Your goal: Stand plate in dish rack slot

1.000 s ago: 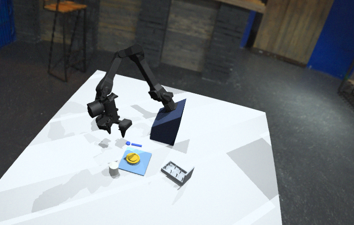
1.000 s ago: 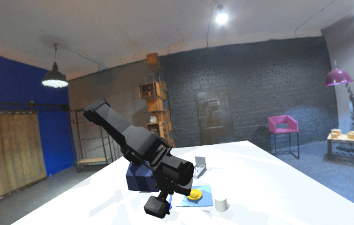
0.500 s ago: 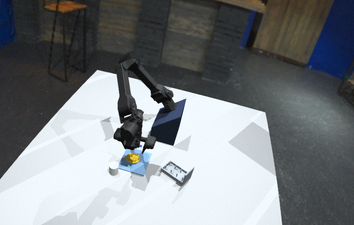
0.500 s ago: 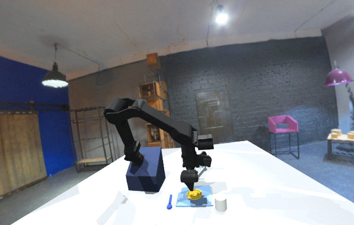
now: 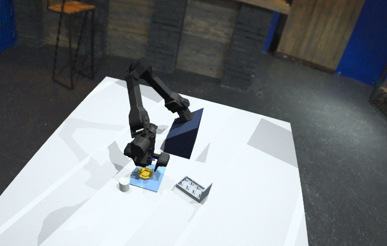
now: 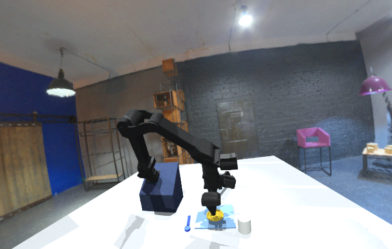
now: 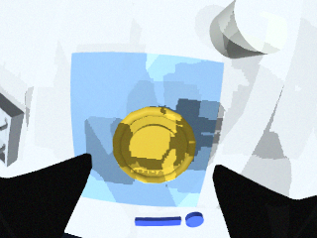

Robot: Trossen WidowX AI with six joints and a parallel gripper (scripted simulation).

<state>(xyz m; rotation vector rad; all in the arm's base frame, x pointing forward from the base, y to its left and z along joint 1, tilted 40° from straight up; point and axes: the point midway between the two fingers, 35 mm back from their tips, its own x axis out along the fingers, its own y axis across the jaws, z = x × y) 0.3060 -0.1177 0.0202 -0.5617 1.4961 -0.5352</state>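
Right now my gripper tip is 30 mm above the yellow plate. The rest, counted from my gripper tip: light blue mat 50 mm below, 10 mm to the left; then white cup 100 mm ahead, 60 mm to the right, 20 mm below; then blue spoon 100 mm behind, 50 mm below, 40 mm to the right.
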